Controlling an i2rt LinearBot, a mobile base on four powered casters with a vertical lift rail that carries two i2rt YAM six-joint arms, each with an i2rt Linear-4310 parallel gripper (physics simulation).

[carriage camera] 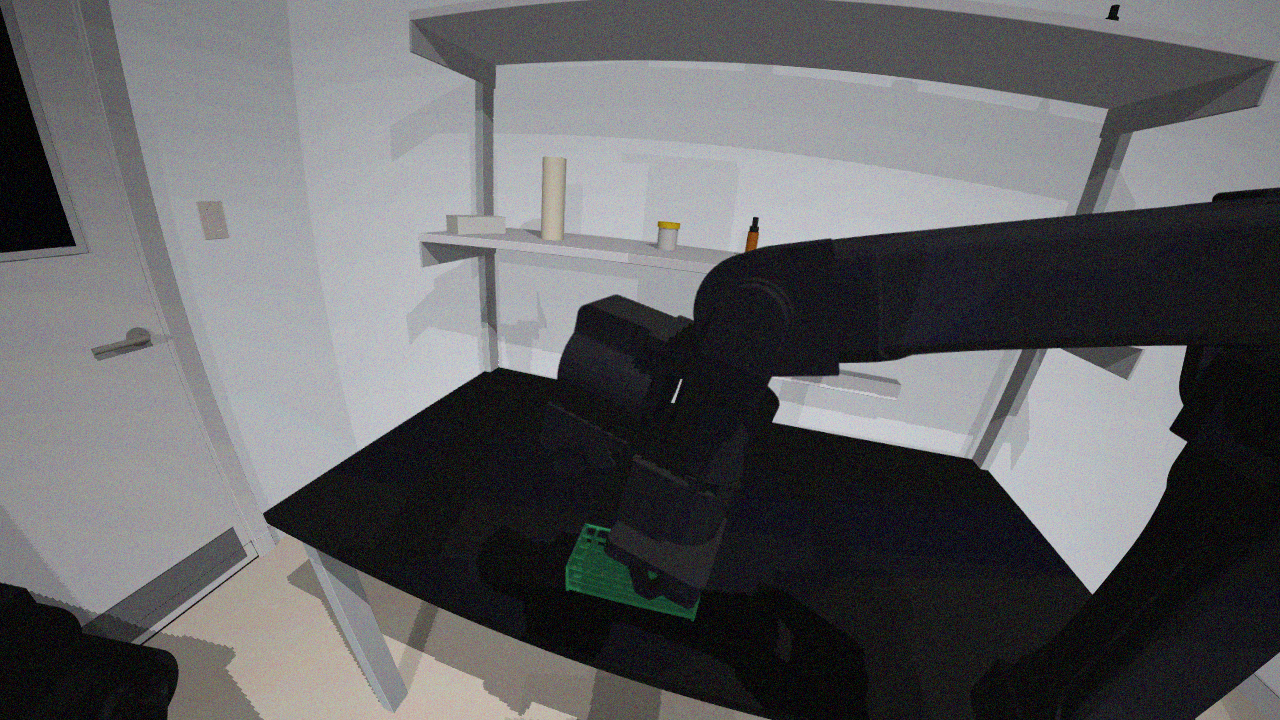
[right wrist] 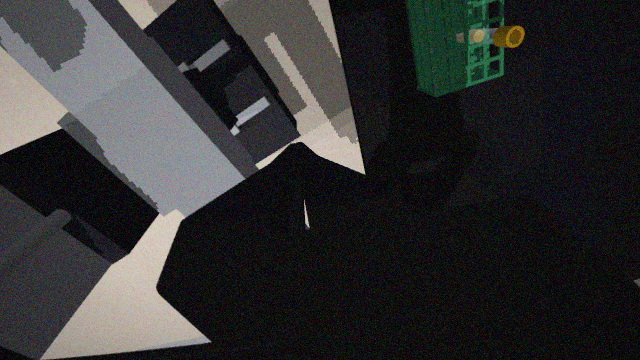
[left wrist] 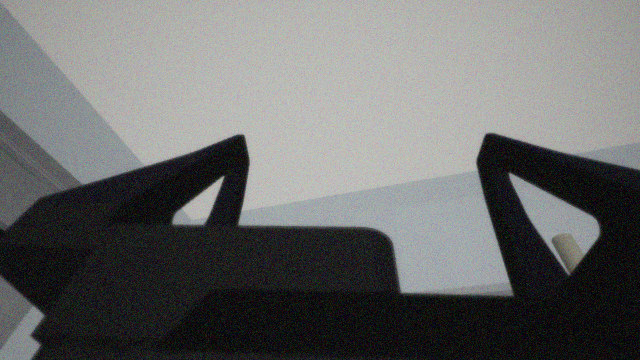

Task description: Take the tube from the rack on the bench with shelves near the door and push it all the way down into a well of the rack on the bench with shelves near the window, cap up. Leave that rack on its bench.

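Places are measured from the left arm's base along level axes (x right, y up, z back), in metres.
Pixels of known places: left gripper, between the fingertips: (left wrist: 361,147); right gripper, between the fingertips: (carriage camera: 643,593) (right wrist: 297,154).
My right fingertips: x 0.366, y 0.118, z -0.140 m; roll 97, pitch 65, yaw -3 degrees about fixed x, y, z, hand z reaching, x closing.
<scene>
Behind a point stands the place of what it marks.
A green rack (carriage camera: 595,577) @(x 0.320, y -0.124, z -0.338 m) (right wrist: 440,60) @(x 0.440, y -0.109, z -0.309 m) stands on the black bench (carriage camera: 420,474) @(x -0.064, y -0.139, z -0.562 m) near its front edge. A clear tube with an orange-yellow cap (right wrist: 509,36) @(x 0.424, y -0.020, z -0.339 m) stands in the rack, cap up, at the upper right of the right wrist view; it does not show in the carriage view. My right gripper (carriage camera: 666,595) @(x 0.366, y 0.118, z -0.140 m) (right wrist: 297,154) @(x 0.366, y 0.118, z -0.140 m) is shut with nothing between its fingers; the tube is apart from it. In the carriage view it covers part of the rack. My left gripper (left wrist: 361,147) @(x -0.002, y 0.444, z -0.016 m) is open and empty, facing pale wall and ceiling. The window-side rack does not show.
A shelf unit (carriage camera: 486,161) @(x -0.073, y 0.499, z -1.097 m) rises behind the bench, holding a cream cylinder (carriage camera: 554,198) @(x 0.169, y 0.409, z -0.835 m), a yellow-lidded jar (carriage camera: 667,236) @(x 0.422, y 0.349, z -0.810 m), an orange bottle (carriage camera: 751,241) @(x 0.605, y 0.358, z -0.793 m) and a pale box (carriage camera: 475,224) @(x -0.025, y 0.341, z -0.875 m). A door (carriage camera: 71,429) @(x -1.082, y -0.166, z -0.597 m) is at the left. My right arm (carriage camera: 1002,286) @(x 0.480, y 0.400, z -0.062 m) crosses the carriage view.
</scene>
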